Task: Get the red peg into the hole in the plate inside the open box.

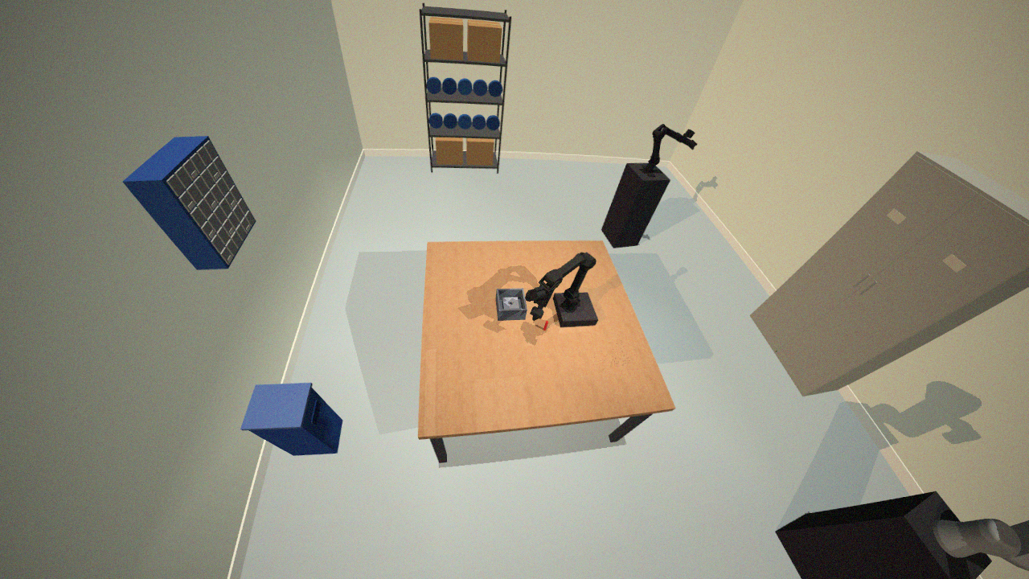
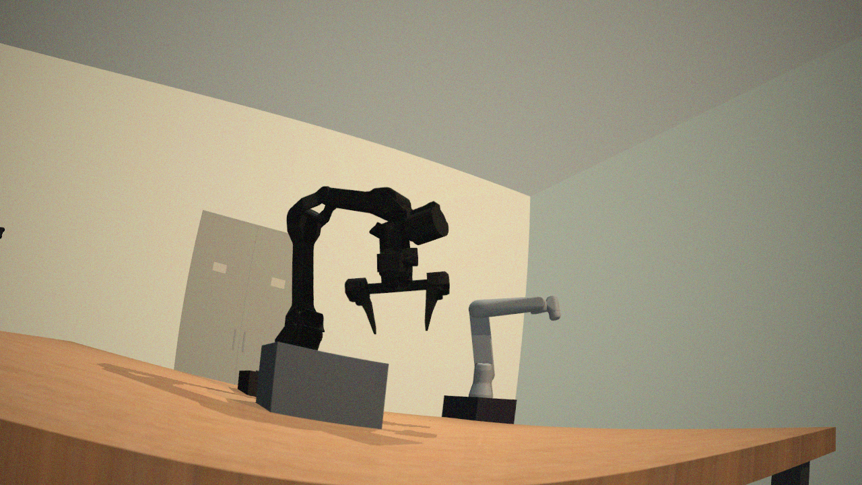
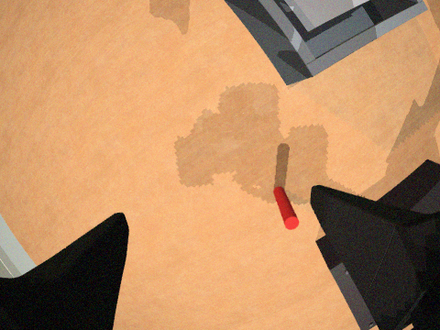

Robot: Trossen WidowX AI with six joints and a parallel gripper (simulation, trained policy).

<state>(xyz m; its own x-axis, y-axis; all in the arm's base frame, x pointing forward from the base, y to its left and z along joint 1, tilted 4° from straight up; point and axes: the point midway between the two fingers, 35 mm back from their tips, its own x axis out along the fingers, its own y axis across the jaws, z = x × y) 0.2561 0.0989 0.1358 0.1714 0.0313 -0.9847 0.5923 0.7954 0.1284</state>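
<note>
My gripper tip is 8 cm past the red peg and 13 cm above it. Also, from my gripper tip: grey box (8 cm ahead, 18 cm to the right, 15 cm below); then pale plate (8 cm ahead, 18 cm to the right, 13 cm below).
</note>
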